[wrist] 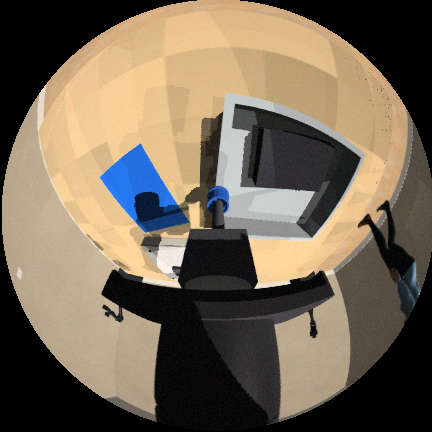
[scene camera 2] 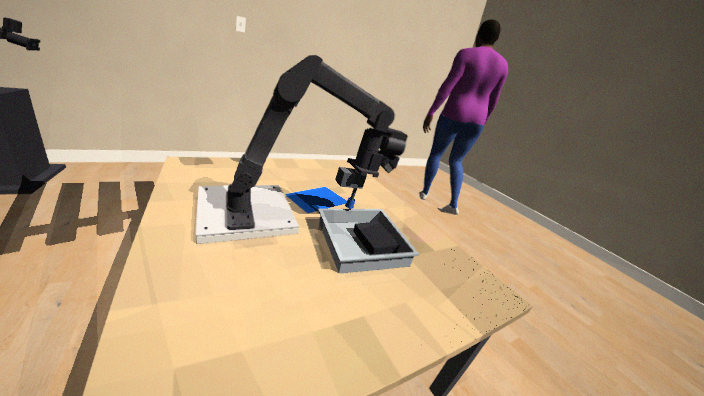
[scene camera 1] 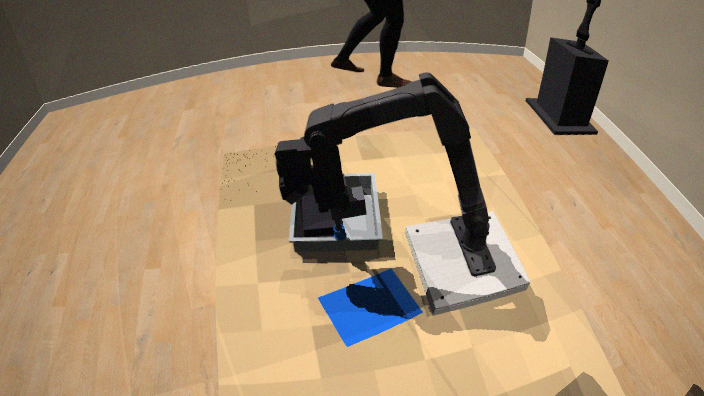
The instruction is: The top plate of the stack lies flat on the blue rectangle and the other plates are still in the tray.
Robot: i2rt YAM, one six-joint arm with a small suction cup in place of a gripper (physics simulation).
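Pixels of known places: end effector, tool point: point(wrist: 217, 195) point(scene camera 2: 349, 206) point(scene camera 1: 340, 235); arm's base, origin of the base link: point(scene camera 2: 239, 209) point(scene camera 1: 472, 245).
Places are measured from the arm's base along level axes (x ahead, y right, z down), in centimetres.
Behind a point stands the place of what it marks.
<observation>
A stack of dark plates point(scene camera 2: 376, 237) @(z -0.1, x 36.3, y 19.8 cm) point(wrist: 295, 160) @(z -0.1, x 37.9, y 17.4 cm) lies in the grey tray point(scene camera 2: 377, 264) @(z 1.1, x 31.5, y 29.3 cm) point(wrist: 270, 104) @(z -1.9, x 44.7, y 11.7 cm), toward one side of its floor. The seams between the plates cannot be told. In scene camera 1 the arm covers part of the stack. The blue rectangle point(scene camera 1: 340, 320) @(z 3.0, x 35.7, y -14.3 cm) point(scene camera 2: 325, 193) @(z 3.0, x 33.1, y -15.4 cm) point(wrist: 131, 172) @(z 3.0, x 34.9, y -11.1 cm) lies flat on the table beside the tray, with the arm's shadow across it and no plate on it. My gripper, a small blue suction cup point(scene camera 1: 339, 233) point(scene camera 2: 350, 203) point(wrist: 218, 198), is open, with nothing on it. It hangs above the tray's near wall, on the side toward the blue rectangle, apart from the stack.
The arm's white base board point(scene camera 1: 435, 250) @(z 0.1, x 10.3, y 0.3 cm) point(scene camera 2: 210, 232) @(z 0.3, x -7.5, y 10.3 cm) stands beside the tray and the blue rectangle. The grey tray point(scene camera 1: 378, 215) @(z -1.9, x 22.6, y 12.5 cm) has raised walls on all sides. A person point(scene camera 1: 390, 40) point(wrist: 395, 250) and another person in purple point(scene camera 2: 477, 85) are beyond the table.
</observation>
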